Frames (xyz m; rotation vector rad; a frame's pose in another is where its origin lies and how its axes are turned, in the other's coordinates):
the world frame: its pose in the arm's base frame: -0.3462 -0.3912 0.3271 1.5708 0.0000 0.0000
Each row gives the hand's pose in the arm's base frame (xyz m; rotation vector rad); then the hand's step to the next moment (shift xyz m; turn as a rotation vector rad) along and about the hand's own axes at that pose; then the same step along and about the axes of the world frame.
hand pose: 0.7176 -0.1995 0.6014 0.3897 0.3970 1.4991
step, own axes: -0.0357 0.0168 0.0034 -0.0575 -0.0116 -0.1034
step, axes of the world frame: -0.0142 0.0116 0.0351 -0.0417 -0.0954 0.0574
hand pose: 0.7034 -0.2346 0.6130 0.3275 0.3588 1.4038
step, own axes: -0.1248 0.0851 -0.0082 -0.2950 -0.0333 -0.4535
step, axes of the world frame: -0.0957 0.0353 0.1117 -0.2041 -0.4086 0.2918
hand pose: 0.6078 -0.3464 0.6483 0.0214 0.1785 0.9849
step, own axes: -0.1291 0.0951 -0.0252 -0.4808 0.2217 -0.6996
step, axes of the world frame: -0.1523 0.0027 0.0561 -0.5545 -0.5998 0.3203
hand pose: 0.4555 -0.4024 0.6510 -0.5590 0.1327 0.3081
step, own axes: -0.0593 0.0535 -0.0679 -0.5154 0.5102 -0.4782
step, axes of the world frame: -0.0761 -0.0716 0.0086 -0.6713 -0.5509 -0.0224
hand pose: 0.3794 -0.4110 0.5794 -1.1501 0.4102 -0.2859
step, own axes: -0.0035 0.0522 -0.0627 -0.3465 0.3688 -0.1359
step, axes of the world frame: -0.0311 -0.0694 0.0298 -0.3667 -0.3297 -0.1772
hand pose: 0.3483 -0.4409 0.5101 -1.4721 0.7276 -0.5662
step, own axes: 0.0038 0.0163 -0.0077 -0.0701 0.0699 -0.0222
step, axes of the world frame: -0.0046 -0.0162 0.0074 -0.0699 -0.0622 -0.0392
